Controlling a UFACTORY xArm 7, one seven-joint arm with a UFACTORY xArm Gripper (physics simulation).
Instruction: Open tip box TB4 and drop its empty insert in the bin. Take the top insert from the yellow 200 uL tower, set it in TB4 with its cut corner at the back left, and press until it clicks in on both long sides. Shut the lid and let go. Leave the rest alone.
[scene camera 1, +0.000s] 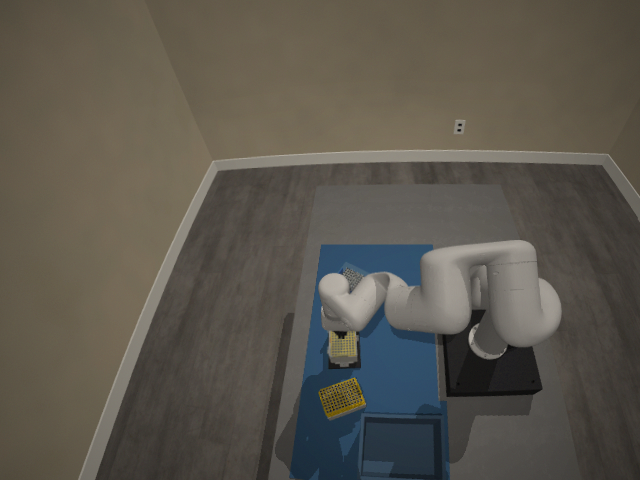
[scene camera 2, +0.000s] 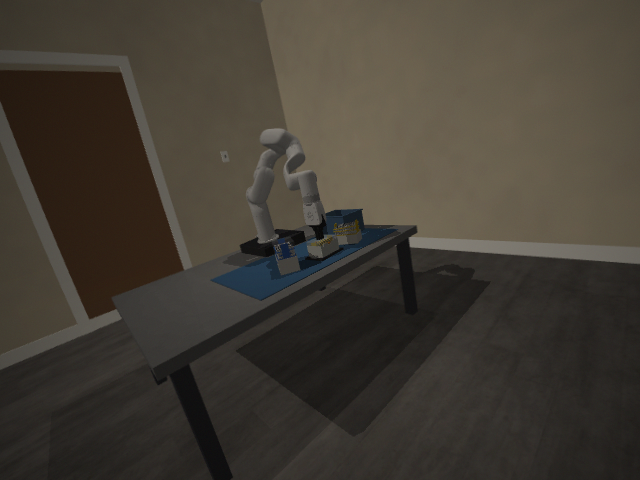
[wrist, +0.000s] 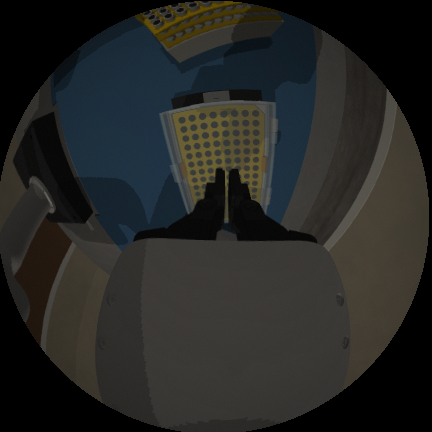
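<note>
Scene camera 1 shows a dark blue bin (scene camera 1: 385, 439) and a blue mat (scene camera 1: 398, 375). In scene camera 2, a blue tower (scene camera 2: 285, 252) is visible; the blue tower sits on the blue mat. The wrist view shows a tip box TB4 (wrist: 231, 128) and again the blue mat (wrist: 109, 107).
</note>
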